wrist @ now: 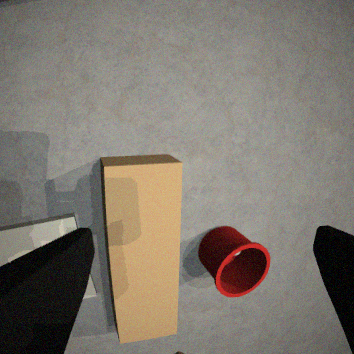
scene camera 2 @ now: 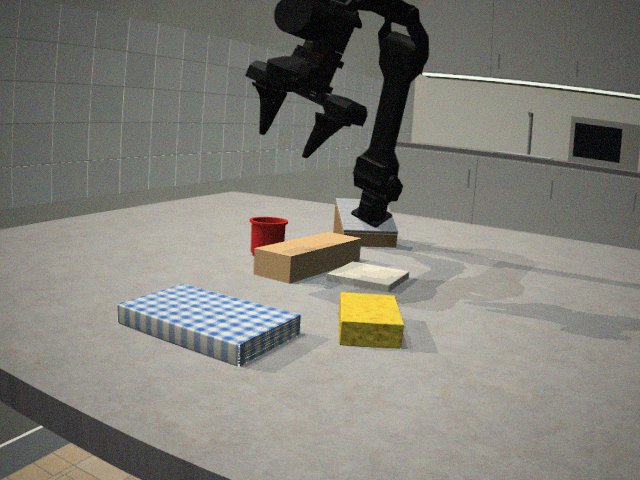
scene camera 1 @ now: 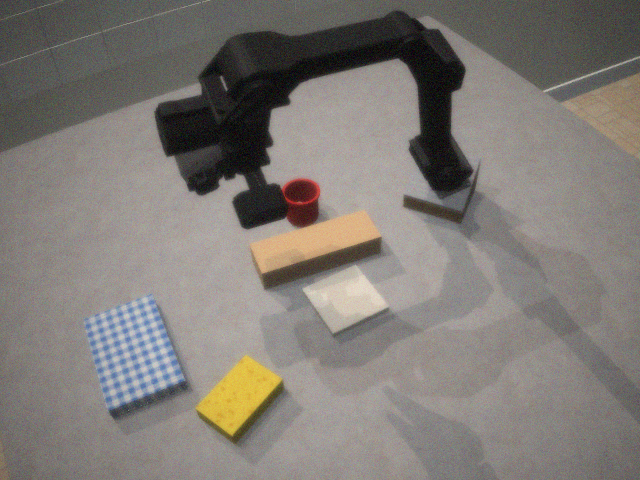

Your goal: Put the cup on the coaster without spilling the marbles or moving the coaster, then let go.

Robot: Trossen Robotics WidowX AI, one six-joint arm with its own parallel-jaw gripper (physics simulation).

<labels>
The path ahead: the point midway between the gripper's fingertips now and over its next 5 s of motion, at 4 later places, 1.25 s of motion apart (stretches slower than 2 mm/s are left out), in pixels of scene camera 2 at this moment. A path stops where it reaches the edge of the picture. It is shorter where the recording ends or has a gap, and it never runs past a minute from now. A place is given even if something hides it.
My gripper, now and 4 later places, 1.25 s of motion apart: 282, 145; 289, 147; 354, 188; 348, 240; 368, 251
</labels>
